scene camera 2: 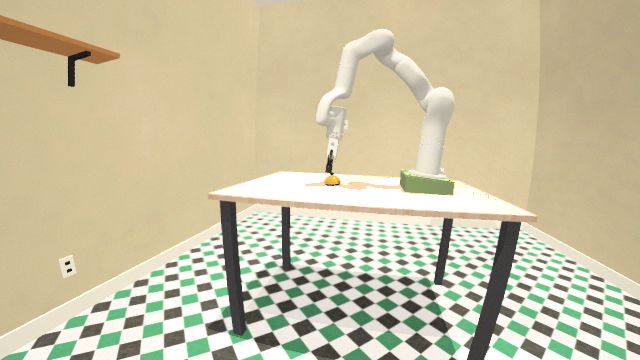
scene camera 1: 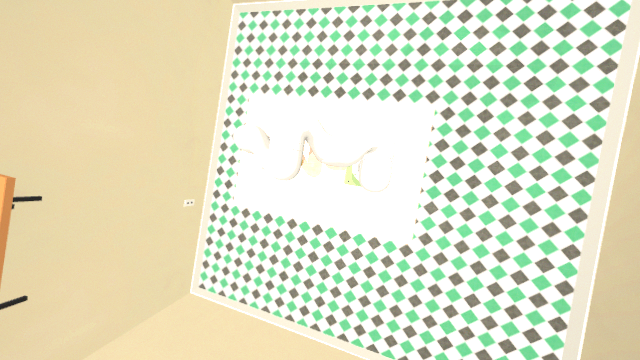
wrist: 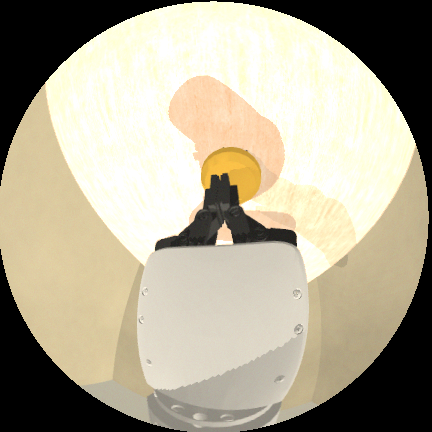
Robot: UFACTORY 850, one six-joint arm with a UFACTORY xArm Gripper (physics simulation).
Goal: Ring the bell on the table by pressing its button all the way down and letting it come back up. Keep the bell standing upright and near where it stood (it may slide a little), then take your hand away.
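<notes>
The bell (scene camera 2: 332, 181) (wrist: 235, 167), an orange dome on a dark base, stands upright on the table (scene camera 2: 260, 192) (wrist: 115, 125). My gripper (scene camera 2: 329, 173) (wrist: 221, 184) is shut with nothing between its fingers. In scene camera 2 its black fingertips are right at the top of the dome, where a small dark bit of the button shows beside them. In the wrist view the fingertips overlap the near part of the dome and hide the button. How far the button is pressed cannot be told. The bell and fingertips do not show in scene camera 1.
The arm's green base block (scene camera 1: 350, 178) (scene camera 2: 426, 183) sits toward the right of the table in scene camera 2. A wooden shelf (scene camera 1: 5, 215) (scene camera 2: 50, 42) is on the wall at the left. The arm arches above the table.
</notes>
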